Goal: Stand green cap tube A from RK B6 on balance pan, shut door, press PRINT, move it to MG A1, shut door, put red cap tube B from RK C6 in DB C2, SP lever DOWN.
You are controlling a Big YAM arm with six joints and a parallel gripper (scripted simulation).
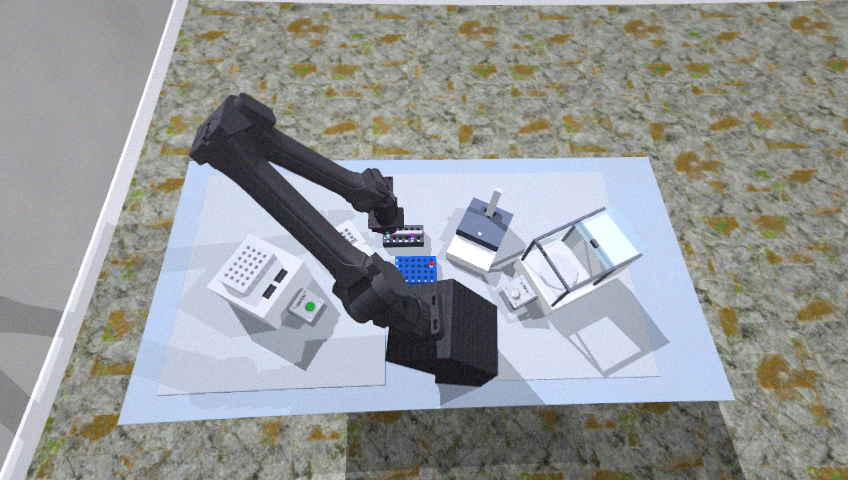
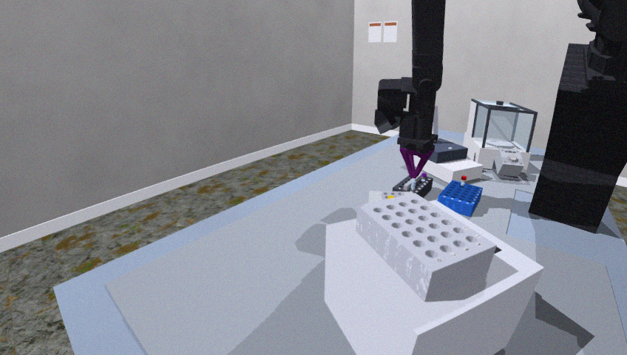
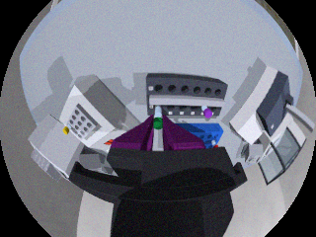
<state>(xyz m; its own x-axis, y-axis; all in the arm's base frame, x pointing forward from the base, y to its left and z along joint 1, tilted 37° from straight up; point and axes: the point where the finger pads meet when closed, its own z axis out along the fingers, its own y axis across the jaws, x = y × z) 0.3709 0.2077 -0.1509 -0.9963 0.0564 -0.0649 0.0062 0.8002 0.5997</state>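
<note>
Right now my hand is 60 mm above the magnet block, 50 mm to the left of it and 10 mm short of it. Round my hand: blue rack RK: 110 mm behind, 80 mm to the right, 60 mm below; then SP lever: 320 mm to the right, 70 mm above, 60 mm ahead; then dry block: 120 mm to the left, 50 mm below, 40 mm behind.
</note>
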